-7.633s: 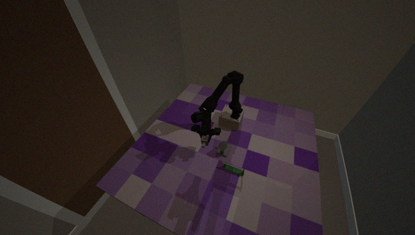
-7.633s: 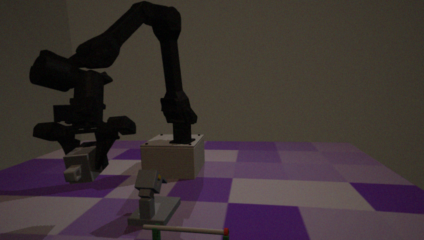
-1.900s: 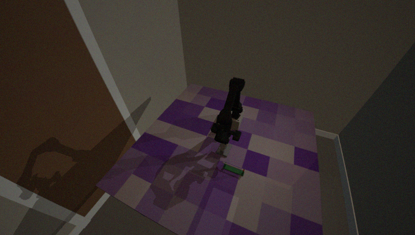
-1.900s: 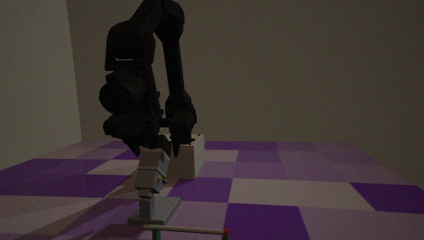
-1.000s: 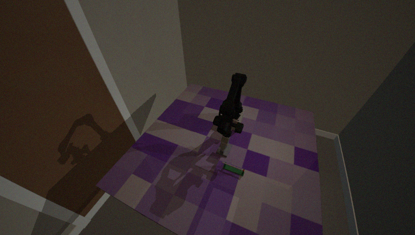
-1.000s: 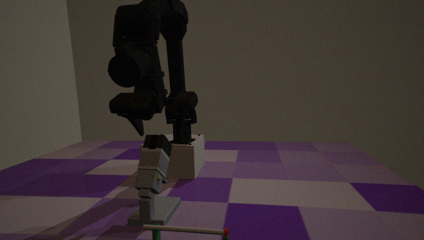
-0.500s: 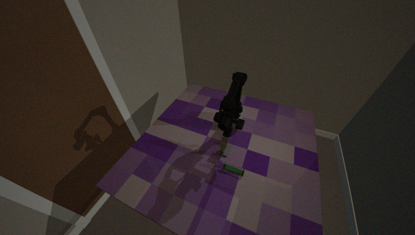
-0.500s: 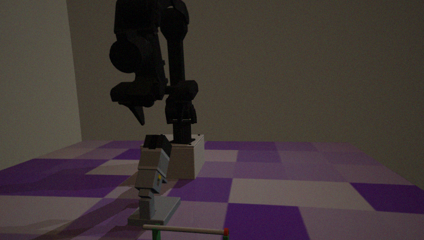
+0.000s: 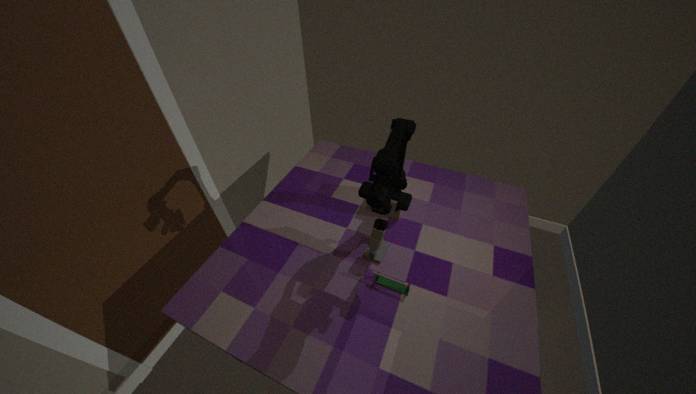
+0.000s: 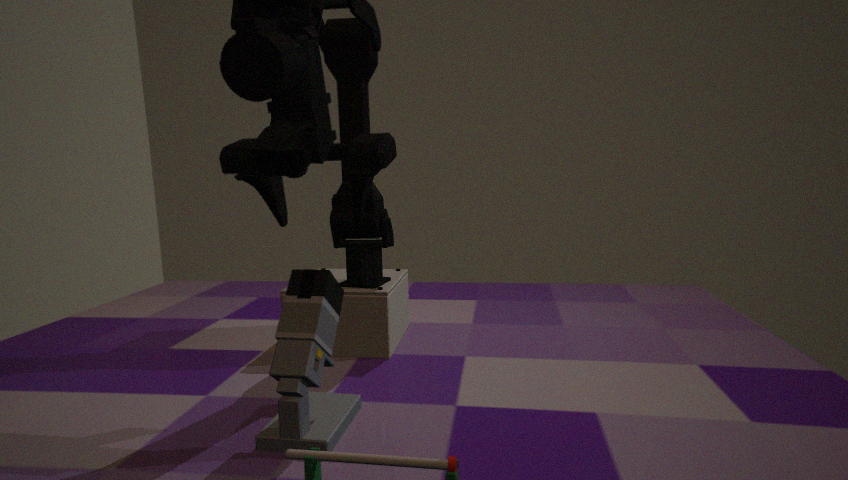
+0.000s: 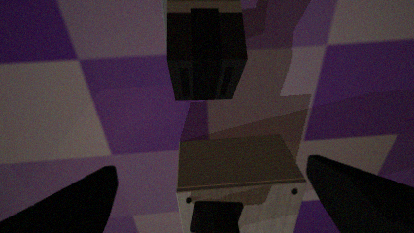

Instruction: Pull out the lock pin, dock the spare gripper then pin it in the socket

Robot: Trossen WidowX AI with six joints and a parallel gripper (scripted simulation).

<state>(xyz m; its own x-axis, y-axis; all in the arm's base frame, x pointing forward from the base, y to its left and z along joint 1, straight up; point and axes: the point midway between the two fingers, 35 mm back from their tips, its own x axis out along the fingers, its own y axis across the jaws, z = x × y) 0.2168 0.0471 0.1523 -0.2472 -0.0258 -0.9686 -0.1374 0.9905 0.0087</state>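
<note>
The green rack lies 200 mm below my gripper tip, 160 mm ahead of it and 140 mm to the left of it. Also, from my gripper tip: grey mount 170 mm below, 70 mm ahead, 10 mm to the left; then spare gripper 110 mm below, 50 mm ahead, 10 mm to the left.
</note>
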